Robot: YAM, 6 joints.
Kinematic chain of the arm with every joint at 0, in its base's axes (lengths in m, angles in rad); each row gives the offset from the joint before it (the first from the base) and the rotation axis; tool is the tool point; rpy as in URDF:
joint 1: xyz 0 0 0.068 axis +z
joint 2: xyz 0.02 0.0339 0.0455 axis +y
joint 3: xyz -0.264 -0.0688 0 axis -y
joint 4: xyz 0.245 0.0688 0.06 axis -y
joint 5: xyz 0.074 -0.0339 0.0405 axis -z
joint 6: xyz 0.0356 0 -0.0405 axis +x
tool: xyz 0 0 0 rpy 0 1.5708 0
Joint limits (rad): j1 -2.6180..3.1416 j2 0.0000..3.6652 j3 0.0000..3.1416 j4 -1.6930..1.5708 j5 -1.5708..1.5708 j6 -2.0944..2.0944
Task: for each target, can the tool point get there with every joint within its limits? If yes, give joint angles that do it. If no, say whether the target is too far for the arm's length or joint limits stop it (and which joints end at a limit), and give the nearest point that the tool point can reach.
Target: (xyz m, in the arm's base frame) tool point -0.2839 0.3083 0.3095
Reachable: yes | joints 2.3627 1.8219 1.6009 -0.4532 0.5968 -1.7208
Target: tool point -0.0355 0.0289 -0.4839
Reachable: no: joint limits stop it (at a limit: joint 2) | nearest point -0.0807 0.0657 -0.3502 | short by 0.146 m
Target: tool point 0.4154 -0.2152 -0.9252
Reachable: no: too far | nearest point 0.2963 -0.1535 -0.3702 | short by 0.571 m
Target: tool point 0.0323 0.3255 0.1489
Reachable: yes | joints 1.4935 2.0746 1.4261 -1.4199 0.1997 0.8511
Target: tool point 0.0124 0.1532 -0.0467
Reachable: yes | joints 1.3239 2.3595 0.3554 0.3598 -0.7945 1.0703
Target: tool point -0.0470 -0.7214 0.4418
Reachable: no: too far | nearest point -0.0382 -0.5858 0.3783 | short by 0.150 m
